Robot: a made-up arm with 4 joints.
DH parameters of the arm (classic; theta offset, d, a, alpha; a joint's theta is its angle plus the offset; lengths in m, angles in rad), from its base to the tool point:
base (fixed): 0 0.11 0 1.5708
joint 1: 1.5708 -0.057 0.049 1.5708
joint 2: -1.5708 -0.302 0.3 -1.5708
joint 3: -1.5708 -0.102 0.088 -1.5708
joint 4: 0 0.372 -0.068 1.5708
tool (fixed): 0 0.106 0 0
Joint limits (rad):
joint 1: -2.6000..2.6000
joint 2: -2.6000..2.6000
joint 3: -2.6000..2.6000
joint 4: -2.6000..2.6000
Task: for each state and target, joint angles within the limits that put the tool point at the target. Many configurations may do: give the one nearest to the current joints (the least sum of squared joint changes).
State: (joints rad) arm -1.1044 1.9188 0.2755 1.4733
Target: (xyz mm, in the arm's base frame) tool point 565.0 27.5 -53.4
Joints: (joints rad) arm -1.7745 1.6966 -0.4868 1.6094
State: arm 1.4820 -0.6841 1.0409 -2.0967
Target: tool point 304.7 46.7 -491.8
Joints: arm 1.7409 -0.7195 1.9725 -1.8065
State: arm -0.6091 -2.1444 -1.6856 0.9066
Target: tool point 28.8 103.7 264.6
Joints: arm -1.1321 -2.3212 -2.3007 1.1257
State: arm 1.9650 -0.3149 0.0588 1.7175
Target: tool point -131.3 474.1 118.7
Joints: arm 2.3705 0.1638 -0.8085 1.5540
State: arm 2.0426 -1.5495 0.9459 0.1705
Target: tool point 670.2 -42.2 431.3
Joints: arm 2.6000 -1.7461 0.5939 0.8477
